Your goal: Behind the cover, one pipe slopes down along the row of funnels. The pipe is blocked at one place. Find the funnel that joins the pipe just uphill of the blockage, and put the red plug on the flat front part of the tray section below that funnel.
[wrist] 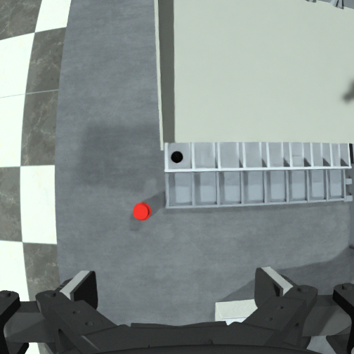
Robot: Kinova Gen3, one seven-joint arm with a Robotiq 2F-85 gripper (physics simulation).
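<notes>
The red plug (142, 211) stands on the grey table left of the tray, near its front left corner. The pale tray (230, 169) runs to the right, with a back row of compartments and a front row of flat parts. A black ball (177, 157) lies in the back part of the leftmost section. The large pale cover (260, 70) is behind the tray. My gripper (175, 288) is wide open and empty, on the near side of the plug and tray. The funnels and the pipe cannot be made out.
A pale box-like object (232, 310) shows partly beside the right finger, at the bottom of the view. The grey table (107, 100) ends at the left, with a checkered floor (37, 202) beyond. A blurred shadow falls on the cover at the right.
</notes>
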